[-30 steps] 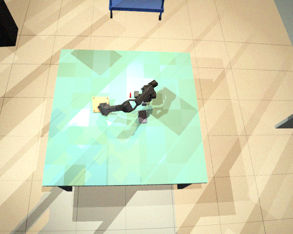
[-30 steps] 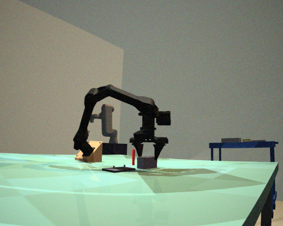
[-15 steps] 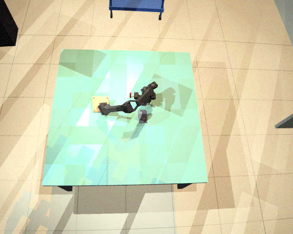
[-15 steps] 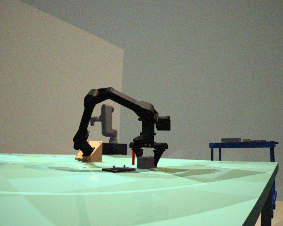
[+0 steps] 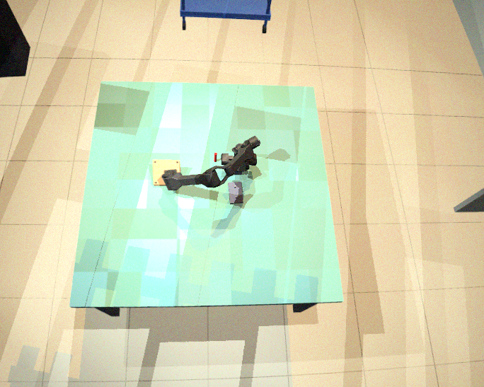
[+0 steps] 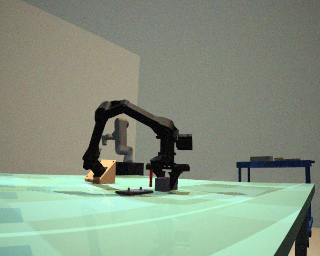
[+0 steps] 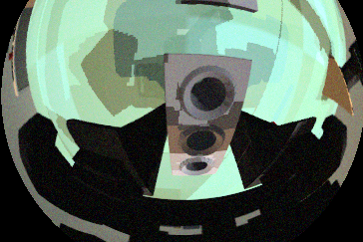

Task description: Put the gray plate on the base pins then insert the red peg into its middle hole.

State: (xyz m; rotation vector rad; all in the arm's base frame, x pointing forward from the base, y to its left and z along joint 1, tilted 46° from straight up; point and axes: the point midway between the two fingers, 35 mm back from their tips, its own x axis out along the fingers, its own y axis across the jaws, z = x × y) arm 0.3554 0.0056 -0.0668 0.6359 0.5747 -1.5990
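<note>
The base is 3 cm behind my gripper tip and 15 cm to the right of it. The rest, counted from my gripper tip: red peg (12 cm behind, 5 cm to the left, 3 cm above); gray plate (3 cm above).
</note>
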